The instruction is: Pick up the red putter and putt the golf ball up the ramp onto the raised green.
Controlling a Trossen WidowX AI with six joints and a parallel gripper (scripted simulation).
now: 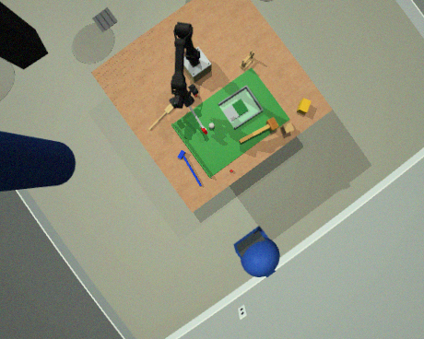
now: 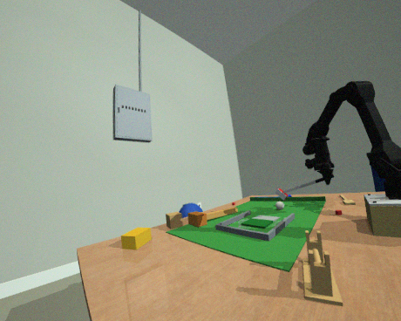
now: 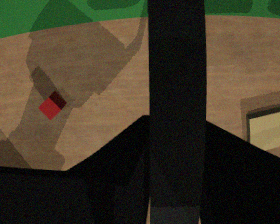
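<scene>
Right now my gripper tip is 120 mm short of the red putter, 10 mm to the right of it and 10 mm above it. The rest, counted from my gripper tip: green mat (260 mm ahead, 210 mm to the left, 110 mm below); blue putter (390 mm ahead, 220 mm to the right, 100 mm below); white golf ball (220 mm ahead, 80 mm to the left, 90 mm below).
</scene>
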